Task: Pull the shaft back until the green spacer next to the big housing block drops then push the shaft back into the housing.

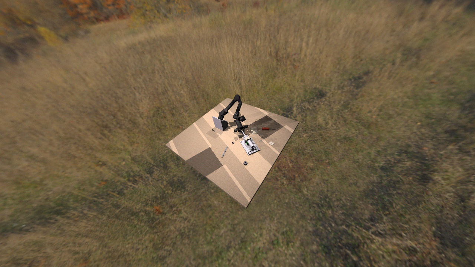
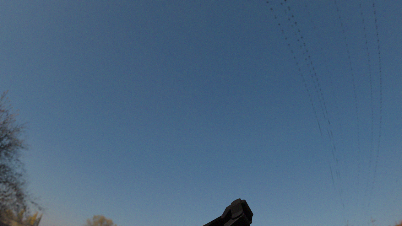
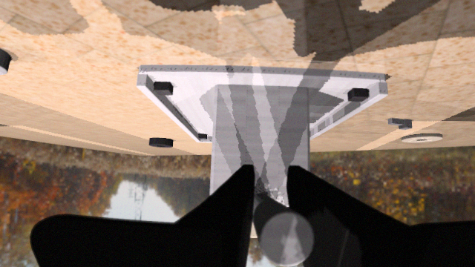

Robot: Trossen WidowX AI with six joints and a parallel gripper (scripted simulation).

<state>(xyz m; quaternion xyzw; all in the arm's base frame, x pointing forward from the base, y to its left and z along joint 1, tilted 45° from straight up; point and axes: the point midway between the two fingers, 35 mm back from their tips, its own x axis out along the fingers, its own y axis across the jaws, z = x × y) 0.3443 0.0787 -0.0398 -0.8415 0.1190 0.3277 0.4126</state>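
Now: the green spacer 11 cm ahead of my gripper tip, 6 cm to the right of it and 3 cm below it. Also, from my gripper tip: black ring: 23 cm ahead, 29 cm to the right, 6 cm below; shaft: 4 cm ahead, 2 cm to the right, 2 cm above.
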